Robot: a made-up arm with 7 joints. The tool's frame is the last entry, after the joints. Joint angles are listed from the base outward. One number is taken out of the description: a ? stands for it. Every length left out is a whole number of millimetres.
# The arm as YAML. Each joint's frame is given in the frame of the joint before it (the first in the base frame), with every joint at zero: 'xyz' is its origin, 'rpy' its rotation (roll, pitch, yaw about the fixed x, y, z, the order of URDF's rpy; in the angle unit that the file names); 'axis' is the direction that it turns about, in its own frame. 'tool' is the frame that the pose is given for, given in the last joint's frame.
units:
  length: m
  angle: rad
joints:
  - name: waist
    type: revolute
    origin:
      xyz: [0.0, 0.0, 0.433]
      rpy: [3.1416, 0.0, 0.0]
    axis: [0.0, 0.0, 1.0]
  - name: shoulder
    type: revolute
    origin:
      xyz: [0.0, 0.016, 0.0]
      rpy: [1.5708, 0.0, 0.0]
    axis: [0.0, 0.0, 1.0]
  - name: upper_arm
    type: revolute
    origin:
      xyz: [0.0, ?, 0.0]
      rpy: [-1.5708, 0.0, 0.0]
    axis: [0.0, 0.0, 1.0]
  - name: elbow
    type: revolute
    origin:
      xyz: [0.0, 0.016, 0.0]
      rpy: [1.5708, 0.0, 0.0]
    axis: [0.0, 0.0, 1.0]
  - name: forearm
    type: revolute
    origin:
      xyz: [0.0, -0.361, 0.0]
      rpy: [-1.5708, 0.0, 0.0]
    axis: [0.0, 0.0, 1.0]
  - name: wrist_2
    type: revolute
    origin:
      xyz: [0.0, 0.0, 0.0]
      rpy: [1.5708, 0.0, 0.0]
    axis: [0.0, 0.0, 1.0]
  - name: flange
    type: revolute
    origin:
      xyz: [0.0, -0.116, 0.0]
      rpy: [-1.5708, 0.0, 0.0]
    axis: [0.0, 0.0, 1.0]
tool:
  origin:
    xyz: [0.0, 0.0, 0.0]
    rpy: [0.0, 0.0, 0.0]
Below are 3 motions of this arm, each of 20 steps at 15 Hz.
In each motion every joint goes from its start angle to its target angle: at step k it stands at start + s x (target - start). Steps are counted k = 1, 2, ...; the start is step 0. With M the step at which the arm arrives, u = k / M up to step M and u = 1 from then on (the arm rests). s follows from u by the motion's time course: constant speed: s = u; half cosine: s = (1 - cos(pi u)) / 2; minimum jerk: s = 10 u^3 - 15 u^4 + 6 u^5.
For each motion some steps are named. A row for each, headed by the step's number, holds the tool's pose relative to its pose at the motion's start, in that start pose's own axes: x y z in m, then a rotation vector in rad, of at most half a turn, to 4 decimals.
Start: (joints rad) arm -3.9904 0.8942 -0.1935 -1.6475 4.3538 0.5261 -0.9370
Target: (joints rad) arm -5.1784 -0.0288 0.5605 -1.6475 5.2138 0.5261 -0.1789
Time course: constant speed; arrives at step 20
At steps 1, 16, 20:
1: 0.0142 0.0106 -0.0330 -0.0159 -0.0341 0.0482
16: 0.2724 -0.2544 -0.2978 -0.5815 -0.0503 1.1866
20: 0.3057 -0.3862 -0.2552 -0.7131 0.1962 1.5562

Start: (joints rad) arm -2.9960 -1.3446 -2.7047 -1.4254 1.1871 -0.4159 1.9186
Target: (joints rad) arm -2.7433 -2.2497 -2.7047 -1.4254 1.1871 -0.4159 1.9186
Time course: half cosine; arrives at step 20
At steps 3, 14, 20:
3: -0.0232 0.0169 0.0276 -0.0004 0.0435 -0.0269
14: -0.1556 0.2666 0.4679 -0.0725 0.6335 -0.3851
20: -0.1295 0.3404 0.5895 -0.1155 0.7944 -0.4840

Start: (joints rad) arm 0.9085 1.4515 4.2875 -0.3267 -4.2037 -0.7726 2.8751
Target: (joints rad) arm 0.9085 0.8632 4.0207 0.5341 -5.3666 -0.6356 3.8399
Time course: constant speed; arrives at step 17
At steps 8, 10, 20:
8: 0.2933 0.1453 -0.1475 -0.1001 -0.2913 -0.3748
10: 0.3784 0.1785 -0.1638 -0.0920 -0.3284 -0.4748
20: 0.6942 0.2807 -0.1417 0.0893 -0.3915 -0.7854

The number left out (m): -0.573
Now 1 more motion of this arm.
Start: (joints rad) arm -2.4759 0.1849 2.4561 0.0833 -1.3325 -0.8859 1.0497
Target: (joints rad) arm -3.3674 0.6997 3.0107 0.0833 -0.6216 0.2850 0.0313
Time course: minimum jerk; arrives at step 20
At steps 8, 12, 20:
8: -0.1606 -0.1062 0.0118 -0.4091 -0.0464 -0.3339
12: -0.3742 -0.1114 -0.0174 -0.7316 -0.1682 -0.5780
20: -0.5307 -0.0051 -0.0807 -0.8148 -0.3442 -0.6867

